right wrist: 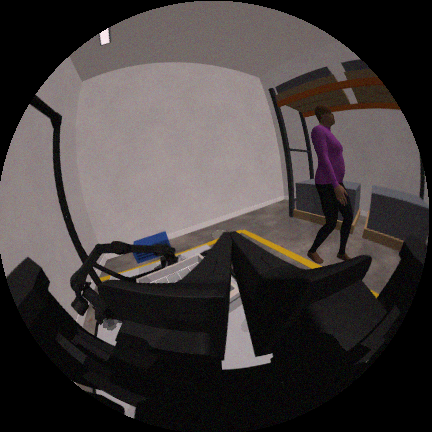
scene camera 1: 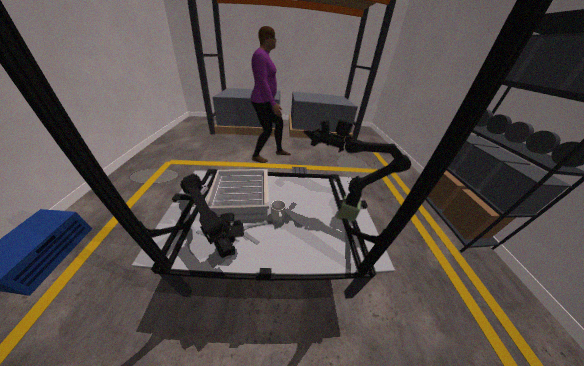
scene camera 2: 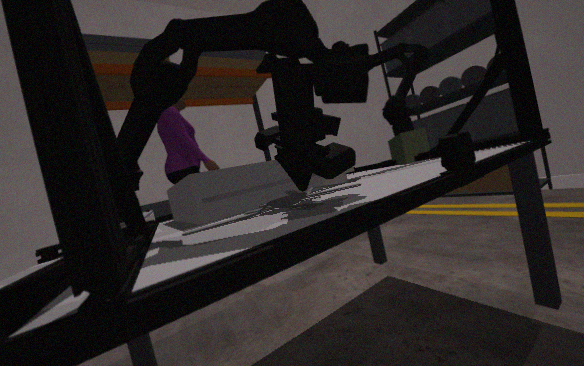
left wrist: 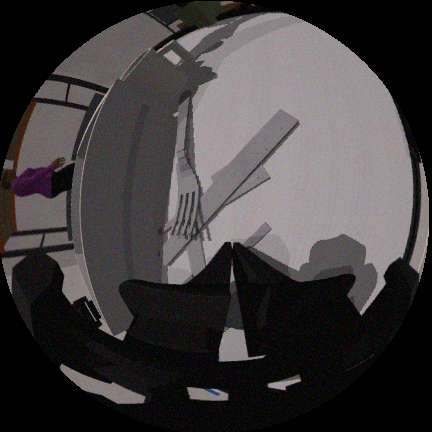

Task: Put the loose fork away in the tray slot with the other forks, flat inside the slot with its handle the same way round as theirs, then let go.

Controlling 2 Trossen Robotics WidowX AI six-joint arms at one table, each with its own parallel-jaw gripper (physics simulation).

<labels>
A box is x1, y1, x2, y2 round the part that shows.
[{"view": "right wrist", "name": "my right gripper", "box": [6, 231, 426, 431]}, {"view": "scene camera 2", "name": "my left gripper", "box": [254, 103, 355, 191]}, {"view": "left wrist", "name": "my left gripper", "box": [11, 241, 418, 431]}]
</labels>
